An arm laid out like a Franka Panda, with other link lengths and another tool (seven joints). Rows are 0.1 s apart.
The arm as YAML. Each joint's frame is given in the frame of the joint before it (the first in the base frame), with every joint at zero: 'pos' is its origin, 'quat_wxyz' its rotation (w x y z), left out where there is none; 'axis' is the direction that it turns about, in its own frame. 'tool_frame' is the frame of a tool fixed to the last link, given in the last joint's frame.
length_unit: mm
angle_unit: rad
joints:
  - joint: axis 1
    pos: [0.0, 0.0, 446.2]
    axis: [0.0, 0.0, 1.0]
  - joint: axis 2
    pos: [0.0, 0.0, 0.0]
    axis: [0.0, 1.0, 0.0]
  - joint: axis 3
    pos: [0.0, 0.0, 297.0]
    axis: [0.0, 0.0, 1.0]
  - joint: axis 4
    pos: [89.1, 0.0, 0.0]
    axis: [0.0, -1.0, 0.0]
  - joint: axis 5
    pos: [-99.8, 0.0, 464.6]
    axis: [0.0, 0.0, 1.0]
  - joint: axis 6
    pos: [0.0, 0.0, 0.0]
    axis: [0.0, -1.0, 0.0]
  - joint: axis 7
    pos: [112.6, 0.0, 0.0]
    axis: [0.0, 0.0, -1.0]
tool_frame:
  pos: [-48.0, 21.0, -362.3]
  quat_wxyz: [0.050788, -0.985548, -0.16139, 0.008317]
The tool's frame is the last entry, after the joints.
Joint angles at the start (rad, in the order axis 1, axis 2, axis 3, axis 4, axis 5, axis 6, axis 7):
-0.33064 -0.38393 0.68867 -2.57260 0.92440 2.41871 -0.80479
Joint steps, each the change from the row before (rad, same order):
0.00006 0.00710 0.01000 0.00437 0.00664 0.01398 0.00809
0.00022 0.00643 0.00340 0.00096 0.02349 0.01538 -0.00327
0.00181 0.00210 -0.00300 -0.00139 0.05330 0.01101 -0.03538
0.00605 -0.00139 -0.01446 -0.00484 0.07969 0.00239 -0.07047
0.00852 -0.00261 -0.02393 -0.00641 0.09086 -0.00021 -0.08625
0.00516 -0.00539 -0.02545 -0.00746 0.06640 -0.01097 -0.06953
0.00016 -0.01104 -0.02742 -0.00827 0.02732 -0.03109 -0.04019
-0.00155 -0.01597 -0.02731 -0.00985 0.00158 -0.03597 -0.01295
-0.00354 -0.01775 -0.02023 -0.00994 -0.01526 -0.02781 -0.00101
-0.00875 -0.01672 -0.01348 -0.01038 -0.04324 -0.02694 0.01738
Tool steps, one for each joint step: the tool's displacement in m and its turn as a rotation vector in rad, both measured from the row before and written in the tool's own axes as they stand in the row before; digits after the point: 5 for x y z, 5 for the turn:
0.00488 -0.00142 0.00300 -0.00363 0.00666 0.00483
0.00502 0.00053 0.00203 -0.00142 0.01837 0.01224
0.00745 0.00029 0.00047 0.00601 0.03520 0.00489
0.00832 0.00023 -0.00113 0.01463 0.04980 -0.00502
0.00935 0.00291 -0.00317 0.01239 0.06014 -0.00748
0.00547 0.00358 -0.00460 0.01043 0.04617 -0.00610
0.00044 0.00162 -0.00701 0.01630 0.02405 -0.00329
-0.00234 0.00077 -0.00889 0.01466 0.01017 0.00436
-0.00459 0.00164 -0.00901 0.00602 -0.00277 0.00055
-0.01155 0.00209 -0.00881 0.00289 -0.02600 0.00239

